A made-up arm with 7 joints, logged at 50 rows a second.
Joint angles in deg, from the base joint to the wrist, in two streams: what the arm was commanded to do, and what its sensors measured. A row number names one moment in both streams.
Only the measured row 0 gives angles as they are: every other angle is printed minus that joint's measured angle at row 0.
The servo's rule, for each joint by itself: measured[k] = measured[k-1] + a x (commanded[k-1-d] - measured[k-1]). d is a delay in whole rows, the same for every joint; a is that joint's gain. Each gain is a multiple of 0.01, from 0.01 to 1. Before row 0 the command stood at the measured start. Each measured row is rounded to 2 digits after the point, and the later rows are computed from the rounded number. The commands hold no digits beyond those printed.
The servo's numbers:
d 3
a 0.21 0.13 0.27 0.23 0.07 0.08 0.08
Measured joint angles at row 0:
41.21, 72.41, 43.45, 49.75, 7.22, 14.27, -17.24
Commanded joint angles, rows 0 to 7:
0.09, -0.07, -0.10, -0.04, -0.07, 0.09, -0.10
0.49, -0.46, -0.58, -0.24, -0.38, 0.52, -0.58
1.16, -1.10, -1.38, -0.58, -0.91, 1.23, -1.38
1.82, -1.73, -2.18, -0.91, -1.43, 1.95, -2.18
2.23, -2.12, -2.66, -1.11, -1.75, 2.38, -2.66
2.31, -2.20, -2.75, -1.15, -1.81, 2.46, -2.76
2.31, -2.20, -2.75, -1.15, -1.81, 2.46, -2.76
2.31, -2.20, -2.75, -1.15, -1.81, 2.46, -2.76
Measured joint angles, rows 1 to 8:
0.00, 0.00, 0.00, 0.00, 0.00, 0.00, 0.00
0.00, 0.00, 0.00, 0.00, 0.00, 0.00, 0.00
0.00, 0.00, 0.00, 0.00, 0.00, 0.00, 0.00
0.02, -0.01, -0.03, -0.01, 0.00, 0.01, -0.01
0.12, -0.07, -0.18, -0.06, -0.03, 0.05, -0.06
0.34, -0.20, -0.50, -0.18, -0.09, 0.14, -0.17
0.65, -0.40, -0.95, -0.35, -0.18, 0.28, -0.33
0.98, -0.62, -1.41, -0.52, -0.29, 0.45, -0.52

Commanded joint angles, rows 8 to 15:
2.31, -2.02, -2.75, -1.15, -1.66, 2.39, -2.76
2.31, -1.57, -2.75, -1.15, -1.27, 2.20, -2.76
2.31, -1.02, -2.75, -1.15, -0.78, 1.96, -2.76
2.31, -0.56, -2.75, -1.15, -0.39, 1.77, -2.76
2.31, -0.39, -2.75, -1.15, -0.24, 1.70, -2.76
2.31, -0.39, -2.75, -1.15, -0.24, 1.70, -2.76
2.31, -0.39, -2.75, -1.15, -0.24, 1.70, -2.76
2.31, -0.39, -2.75, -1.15, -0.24, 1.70, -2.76
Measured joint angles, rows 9 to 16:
1.26, -0.83, -1.77, -0.66, -0.40, 0.61, -0.70
1.48, -1.01, -2.03, -0.77, -0.50, 0.76, -0.86
1.65, -1.16, -2.22, -0.86, -0.59, 0.90, -1.01
1.79, -1.27, -2.36, -0.93, -0.66, 1.02, -1.15
1.90, -1.31, -2.47, -0.98, -0.70, 1.11, -1.28
1.99, -1.27, -2.55, -1.02, -0.71, 1.18, -1.40
2.06, -1.18, -2.60, -1.05, -0.69, 1.23, -1.51
2.11, -1.08, -2.64, -1.07, -0.66, 1.27, -1.61

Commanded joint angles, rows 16 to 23:
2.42, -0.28, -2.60, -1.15, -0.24, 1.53, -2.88
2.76, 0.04, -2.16, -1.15, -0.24, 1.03, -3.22
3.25, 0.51, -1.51, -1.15, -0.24, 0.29, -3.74
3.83, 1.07, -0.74, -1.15, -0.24, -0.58, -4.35
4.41, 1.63, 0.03, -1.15, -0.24, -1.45, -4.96
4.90, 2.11, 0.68, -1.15, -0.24, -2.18, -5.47
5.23, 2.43, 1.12, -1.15, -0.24, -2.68, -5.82
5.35, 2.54, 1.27, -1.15, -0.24, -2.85, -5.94
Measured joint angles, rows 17 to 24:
2.15, -0.99, -2.67, -1.09, -0.63, 1.30, -1.70
2.18, -0.91, -2.69, -1.10, -0.60, 1.33, -1.78
2.21, -0.84, -2.71, -1.11, -0.57, 1.36, -1.86
2.25, -0.77, -2.68, -1.12, -0.55, 1.37, -1.94
2.36, -0.66, -2.54, -1.13, -0.53, 1.34, -2.04
2.55, -0.51, -2.26, -1.13, -0.51, 1.26, -2.18
2.82, -0.30, -1.85, -1.13, -0.49, 1.11, -2.35
3.15, -0.05, -1.34, -1.13, -0.47, 0.91, -2.56

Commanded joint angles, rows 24 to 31:
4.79, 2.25, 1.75, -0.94, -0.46, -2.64, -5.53
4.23, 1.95, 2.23, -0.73, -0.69, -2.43, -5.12
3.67, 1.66, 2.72, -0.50, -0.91, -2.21, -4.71
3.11, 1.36, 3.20, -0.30, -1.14, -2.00, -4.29
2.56, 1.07, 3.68, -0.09, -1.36, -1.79, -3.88
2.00, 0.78, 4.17, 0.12, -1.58, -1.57, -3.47
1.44, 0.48, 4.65, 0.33, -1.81, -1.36, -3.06
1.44, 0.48, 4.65, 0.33, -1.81, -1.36, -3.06
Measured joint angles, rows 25 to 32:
3.52, 0.23, -0.79, -1.13, -0.45, 0.66, -2.79
3.88, 0.52, -0.27, -1.13, -0.44, 0.39, -3.03
4.19, 0.78, 0.15, -1.13, -0.43, 0.13, -3.26
4.32, 0.97, 0.58, -1.09, -0.43, -0.09, -3.44
4.30, 1.10, 1.03, -1.01, -0.45, -0.28, -3.57
4.17, 1.17, 1.49, -0.89, -0.48, -0.43, -3.66
3.95, 1.19, 1.95, -0.75, -0.53, -0.56, -3.71
3.66, 1.17, 2.42, -0.60, -0.59, -0.66, -3.72

